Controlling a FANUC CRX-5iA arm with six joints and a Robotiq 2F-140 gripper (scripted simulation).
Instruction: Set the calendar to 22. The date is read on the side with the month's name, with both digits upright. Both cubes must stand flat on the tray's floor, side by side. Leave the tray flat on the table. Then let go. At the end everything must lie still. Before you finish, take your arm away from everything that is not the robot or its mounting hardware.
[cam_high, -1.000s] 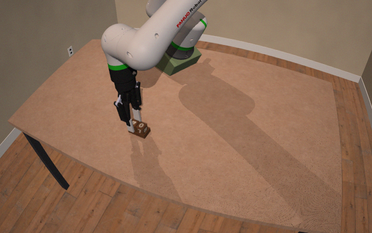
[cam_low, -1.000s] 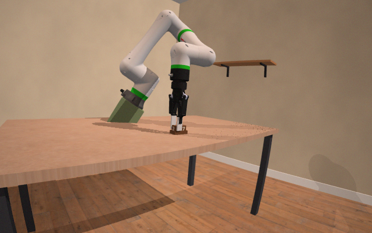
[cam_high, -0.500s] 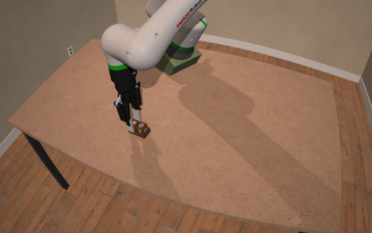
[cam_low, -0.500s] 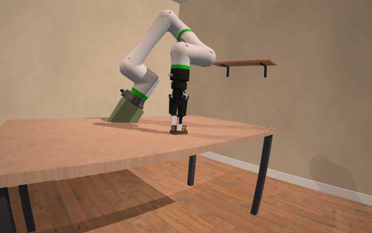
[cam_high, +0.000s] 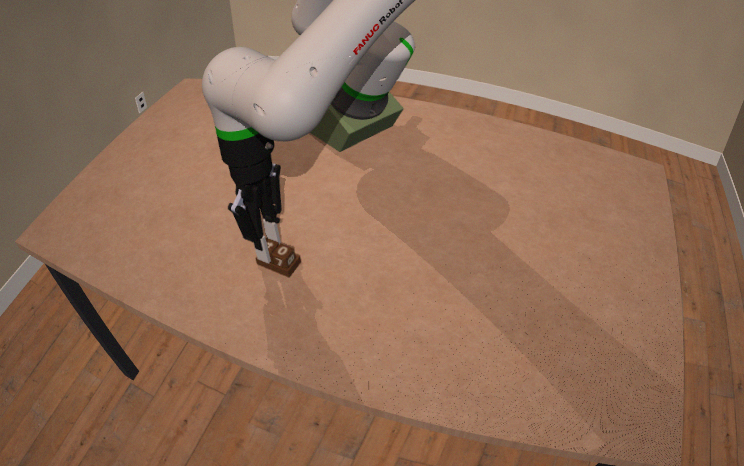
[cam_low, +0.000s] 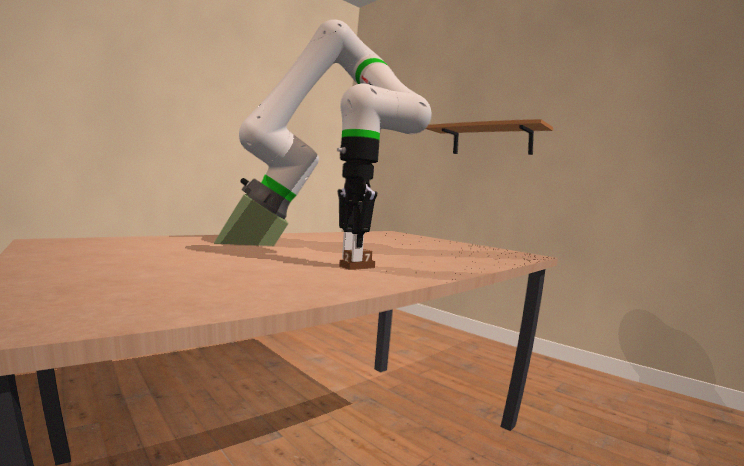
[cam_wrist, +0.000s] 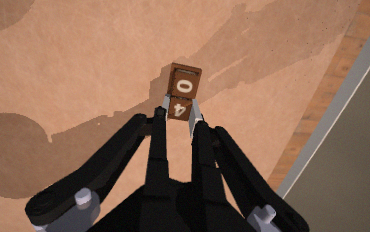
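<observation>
My hand is 30 mm to the right of the digit cube, 30 mm above it and 10 mm short of it. Also, from my hand: tray 40 mm below, 20 mm to the left.
</observation>
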